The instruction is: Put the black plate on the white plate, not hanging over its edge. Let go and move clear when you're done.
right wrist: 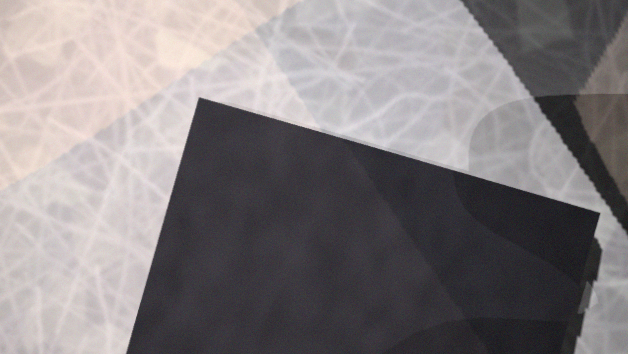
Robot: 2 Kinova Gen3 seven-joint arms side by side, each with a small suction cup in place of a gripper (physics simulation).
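Frame: origin at the left arm's base, x ahead, y right, z down, level; metres.
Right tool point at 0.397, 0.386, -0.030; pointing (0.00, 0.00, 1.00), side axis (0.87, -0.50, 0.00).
Observation:
A point is followed by its place in that frame, as x, y, z.
The black plate [300, 240] {0.371, 0.349, -0.010} fills much of the lower middle of the right wrist view. Its face looks flat and it is turned at an angle, with two corners showing; its lower part runs out of the frame. A thin pale line runs along part of its upper edge; whether this is the white plate cannot be told. The white plate cannot be made out for certain. Neither suction cup shows in the view, and what either one holds cannot be seen.
A pale, streaked surface [75, 240] {0.329, 0.375, 0.000} lies around the black plate, with a pinkish area at upper left. Dark patches and rounded shadows lie at upper right. A narrow, jagged dark strip borders the plate's right edge.

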